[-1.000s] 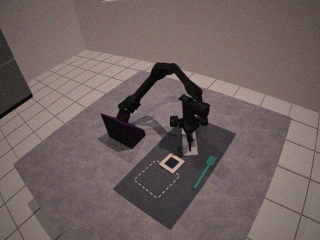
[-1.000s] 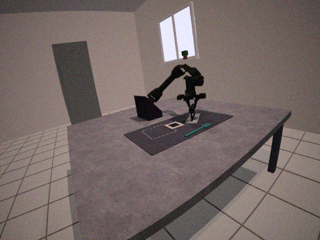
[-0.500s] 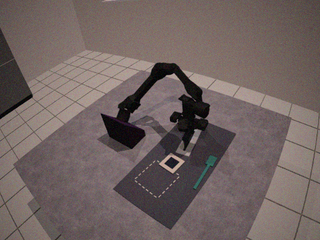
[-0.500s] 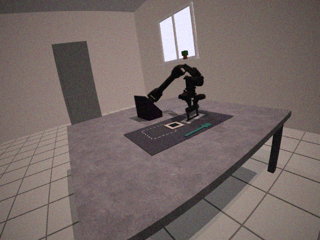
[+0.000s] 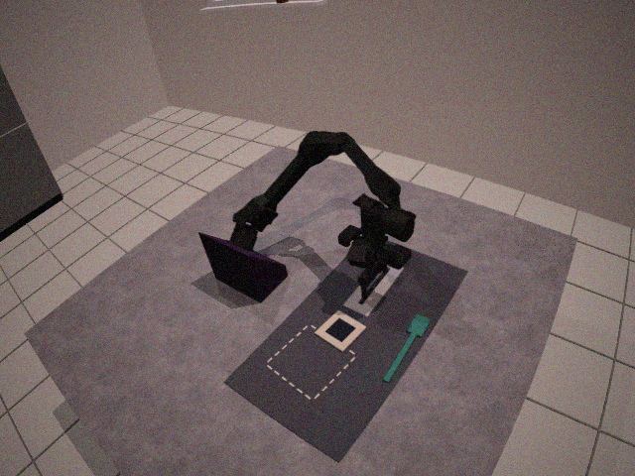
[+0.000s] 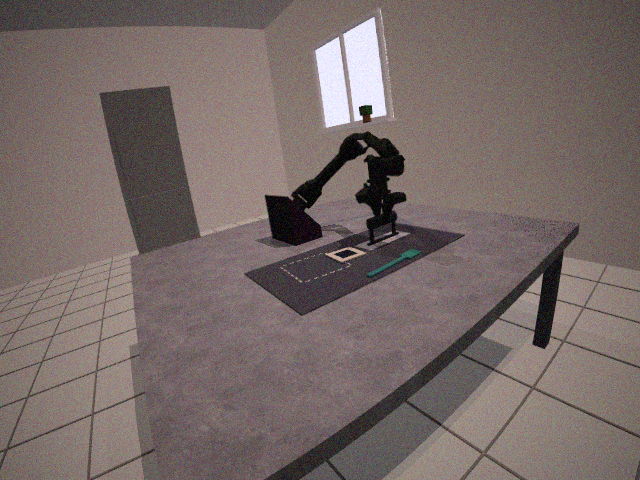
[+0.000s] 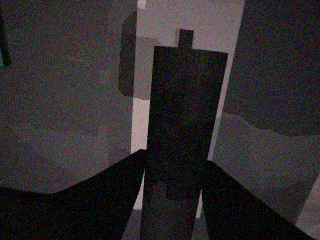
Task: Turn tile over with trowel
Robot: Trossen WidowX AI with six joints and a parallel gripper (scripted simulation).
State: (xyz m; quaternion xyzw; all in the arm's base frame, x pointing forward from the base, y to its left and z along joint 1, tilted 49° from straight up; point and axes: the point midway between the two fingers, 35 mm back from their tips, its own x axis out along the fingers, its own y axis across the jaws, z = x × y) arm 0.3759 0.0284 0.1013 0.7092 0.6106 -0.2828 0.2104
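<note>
My gripper tip is now 2 cm short of the dark mat, 14 cm to the left of it and 8 cm above it. Also, from my gripper tip: teal trowel (16 cm ahead, 13 cm to the right, 6 cm below); then cream tile (1 cm behind, 17 cm to the right, 6 cm below).
</note>
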